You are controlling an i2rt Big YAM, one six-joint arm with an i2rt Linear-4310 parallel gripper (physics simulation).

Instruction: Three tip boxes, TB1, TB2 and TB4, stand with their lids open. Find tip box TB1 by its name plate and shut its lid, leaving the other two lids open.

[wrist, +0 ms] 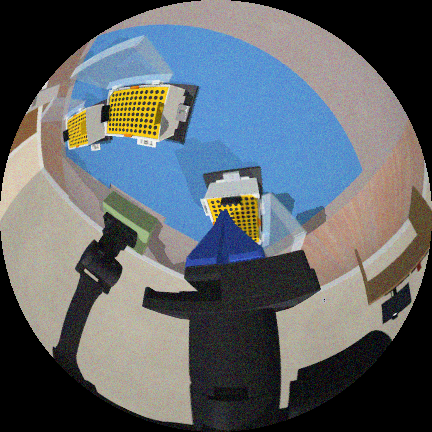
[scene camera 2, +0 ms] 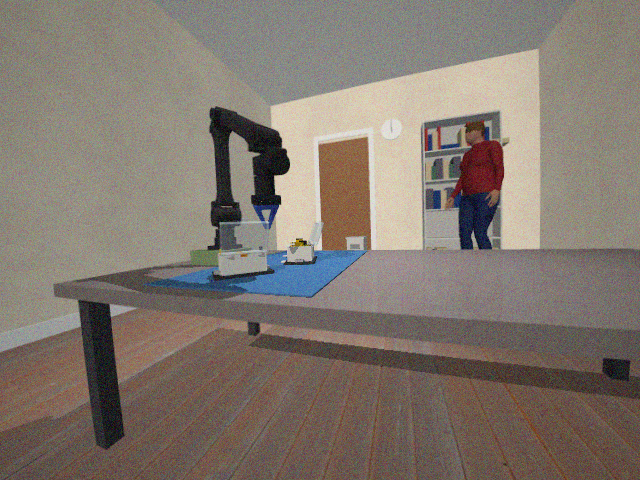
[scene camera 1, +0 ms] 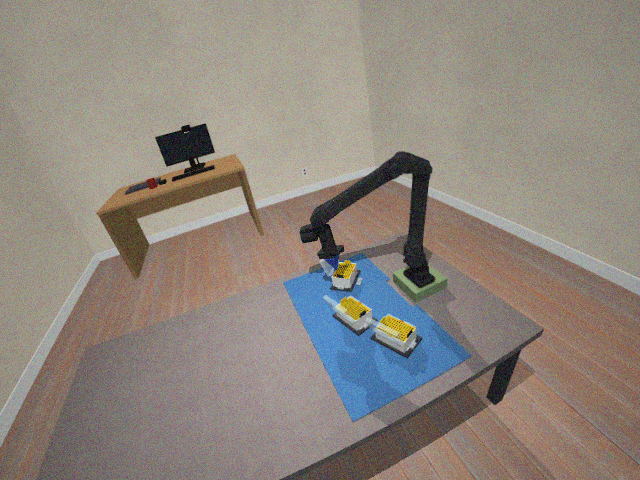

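Pixels of known places: gripper, between the fingertips: [wrist: 224,214] [scene camera 2: 267,229] [scene camera 1: 336,269]; arm's base, origin of its link: [wrist: 120,228] [scene camera 1: 418,277].
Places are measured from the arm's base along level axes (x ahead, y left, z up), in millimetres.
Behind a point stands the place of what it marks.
Note:
Three open tip boxes with yellow racks stand on the mat. The far box [scene camera 1: 344,274] [scene camera 2: 300,253] [wrist: 235,190] has its clear lid [scene camera 1: 326,266] @(x 318, y -260, z 47 mm) [scene camera 2: 316,233] [wrist: 281,221] @(x 319, y -259, z 45 mm) raised. The middle box [scene camera 1: 353,313] @(x 343, y 34, z 7 mm) [wrist: 135,112] @(x 332, y 0, z 6 mm) and the near box [scene camera 1: 397,333] [scene camera 2: 242,263] [wrist: 77,129] also have raised lids. The name plates are too small or blurred to read surely. My gripper [scene camera 1: 336,268] @(x 302, y -178, z 74 mm) [scene camera 2: 267,227] @(x 302, y -178, z 74 mm) [wrist: 224,214] @(x 302, y -178, z 74 mm) is shut and empty, close by the far box in scene camera 1; its blue fingers cover part of that rack in the wrist view.
The blue mat [scene camera 1: 330,351] @(x 484, y 106, z -50 mm) [scene camera 2: 294,286] @(x 455, y -343, z -50 mm) [wrist: 280,115] @(x 432, y -185, z -50 mm) lies on the grey table [scene camera 1: 180,382] @(x 1045, y -44, z -53 mm) [scene camera 2: 465,289] @(x 789, y -306, z -53 mm). The arm stands on a green base [scene camera 1: 419,289] @(x 48, y 62, z -1 mm) [scene camera 2: 204,257] @(x -25, y -92, z -24 mm) [wrist: 132,217] @(x 73, y -34, z -13 mm). A desk [scene camera 1: 191,193] and a person [scene camera 2: 480,170] are beyond the table.

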